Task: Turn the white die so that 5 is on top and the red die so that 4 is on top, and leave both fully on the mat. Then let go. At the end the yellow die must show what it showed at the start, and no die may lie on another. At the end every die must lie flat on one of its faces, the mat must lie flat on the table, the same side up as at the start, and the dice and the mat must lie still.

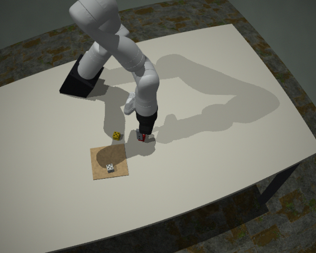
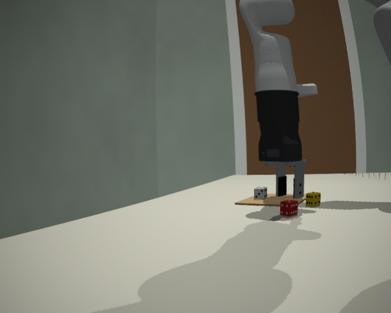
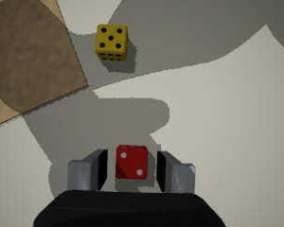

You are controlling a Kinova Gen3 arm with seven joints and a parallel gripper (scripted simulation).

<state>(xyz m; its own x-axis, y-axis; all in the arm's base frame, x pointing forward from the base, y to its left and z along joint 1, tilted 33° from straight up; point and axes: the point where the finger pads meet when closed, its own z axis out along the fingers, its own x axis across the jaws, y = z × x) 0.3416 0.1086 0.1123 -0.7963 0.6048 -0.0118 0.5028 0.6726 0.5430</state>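
The red die is 40 mm below my hand. Round my hand: white die (100 mm ahead, 160 mm to the right, 30 mm below); brown mat (60 mm ahead, 160 mm to the right, 50 mm below); yellow die (40 mm behind, 100 mm to the right, 40 mm below).
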